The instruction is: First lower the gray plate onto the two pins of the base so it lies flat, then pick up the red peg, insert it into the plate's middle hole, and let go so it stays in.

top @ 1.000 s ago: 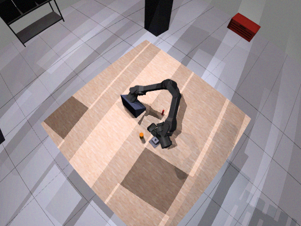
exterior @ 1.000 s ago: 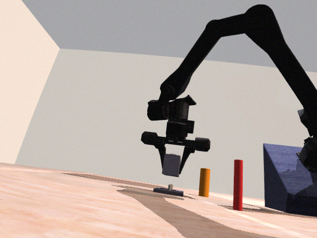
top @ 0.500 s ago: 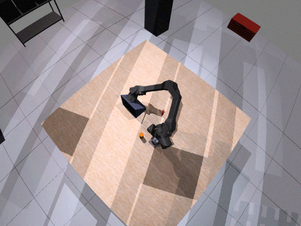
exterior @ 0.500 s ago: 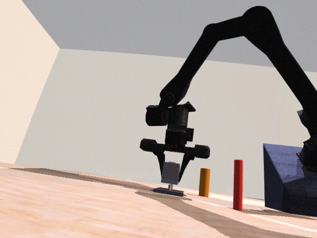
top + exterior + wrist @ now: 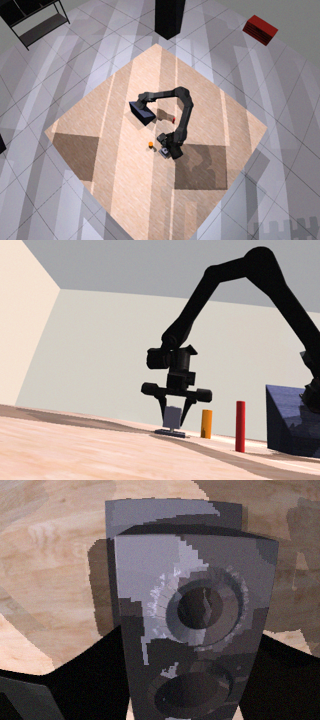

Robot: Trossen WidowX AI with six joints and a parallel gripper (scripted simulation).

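Now: the dark base 1 cm below my gripper tip. Also, from my gripper tip: orange cylinder 10 cm behind, 7 cm to the right, 2 cm above; red peg 12 cm behind, 17 cm to the left, 2 cm above; gray plate 3 cm above.
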